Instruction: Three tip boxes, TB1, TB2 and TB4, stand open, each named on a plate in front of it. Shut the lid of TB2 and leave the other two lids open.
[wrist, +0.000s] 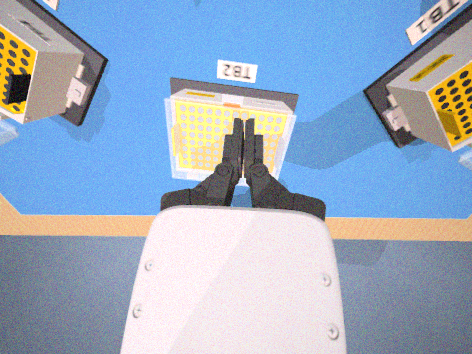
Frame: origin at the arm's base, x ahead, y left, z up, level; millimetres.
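Where they show: gripper, fingertip midpoint: (244, 130).
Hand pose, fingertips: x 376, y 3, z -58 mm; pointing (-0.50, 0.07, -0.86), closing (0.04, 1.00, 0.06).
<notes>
After its pixels a point has its place.
TB2 (272, 104) @(x 369, y 34, z -120 mm) stands in the middle of the wrist view, behind its name plate (237, 71) @(x 337, y -4, z -153 mm). Its clear lid (205, 135) @(x 386, y -36, z -78 mm) lies over the yellow tip grid, which shows pale through it; whether the lid is fully seated cannot be told. My gripper (244, 130) @(x 376, y 3, z -57 mm) is shut and empty, its fingertips over the lid near the edge on the name plate side. TB1 (411, 111) @(x 387, y 191, z -126 mm) is at the right with its plate (435, 21) @(x 308, y 197, z -153 mm). TB4 (52, 87) @(x 339, y -202, z -118 mm) is at the left, its plate cut off by the view. Their grids are uncovered, and part of each clear lid shows at the view's sides.
The boxes stand on dark bases on a blue mat (320, 65) @(x 337, y 92, z -155 mm). A wooden table edge (90, 225) @(x 597, y -328, z -158 mm) runs across below TB2, with a grey-blue floor (60, 295) beyond it. TB1 and TB4 flank TB2 at an angle.
</notes>
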